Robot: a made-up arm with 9 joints.
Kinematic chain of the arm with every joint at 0, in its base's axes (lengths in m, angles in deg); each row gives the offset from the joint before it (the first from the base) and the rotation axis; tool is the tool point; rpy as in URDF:
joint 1: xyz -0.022 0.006 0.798 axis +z
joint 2: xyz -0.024 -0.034 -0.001 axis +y
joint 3: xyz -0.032 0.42 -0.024 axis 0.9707 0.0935 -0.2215
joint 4: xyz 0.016 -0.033 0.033 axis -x
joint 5: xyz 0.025 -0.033 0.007 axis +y
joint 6: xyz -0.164 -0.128 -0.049 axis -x
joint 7: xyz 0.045 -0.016 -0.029 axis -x
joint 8: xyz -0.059 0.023 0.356 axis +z
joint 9: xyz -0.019 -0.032 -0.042 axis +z
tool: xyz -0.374 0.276 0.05 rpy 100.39 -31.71 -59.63
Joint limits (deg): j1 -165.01..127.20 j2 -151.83..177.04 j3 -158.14..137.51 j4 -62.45..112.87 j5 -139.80..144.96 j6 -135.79..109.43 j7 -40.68..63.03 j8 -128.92..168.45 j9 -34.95..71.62
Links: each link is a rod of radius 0.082 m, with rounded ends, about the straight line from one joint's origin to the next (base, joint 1, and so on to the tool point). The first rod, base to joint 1, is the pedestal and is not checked.
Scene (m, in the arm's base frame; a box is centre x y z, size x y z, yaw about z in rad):
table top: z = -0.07
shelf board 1: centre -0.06 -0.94 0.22 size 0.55 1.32 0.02 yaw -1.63
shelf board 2: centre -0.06 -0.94 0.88 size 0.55 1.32 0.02 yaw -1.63
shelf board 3: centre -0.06 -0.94 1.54 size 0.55 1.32 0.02 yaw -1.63
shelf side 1: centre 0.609 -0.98 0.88 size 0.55 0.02 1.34 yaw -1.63
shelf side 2: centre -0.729 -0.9 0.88 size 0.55 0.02 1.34 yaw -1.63
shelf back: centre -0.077 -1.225 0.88 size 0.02 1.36 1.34 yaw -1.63
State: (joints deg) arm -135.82 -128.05 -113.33 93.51 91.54 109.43 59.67 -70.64 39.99
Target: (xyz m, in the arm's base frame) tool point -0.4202 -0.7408 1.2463
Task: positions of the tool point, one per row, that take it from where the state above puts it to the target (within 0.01 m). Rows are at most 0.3 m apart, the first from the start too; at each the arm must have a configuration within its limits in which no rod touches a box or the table.
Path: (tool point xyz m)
1: -0.3048 -0.7604 0.4484
2: -0.3157 -0.5572 0.3276
3: -0.2437 -0.3883 0.2414
4: -0.1363 -0.2713 0.1973
5: -0.0374 -0.2053 0.1863
6: -0.1910 -0.2162 0.2538
7: -0.3378 -0.2426 0.3727
8: -0.4545 -0.2835 0.5453
9: -0.5164 -0.3348 0.7632
10: -0.5027 -0.3907 1.0064
11: -0.4026 -0.4440 1.2463
12: -0.4202 -0.7408 1.2463

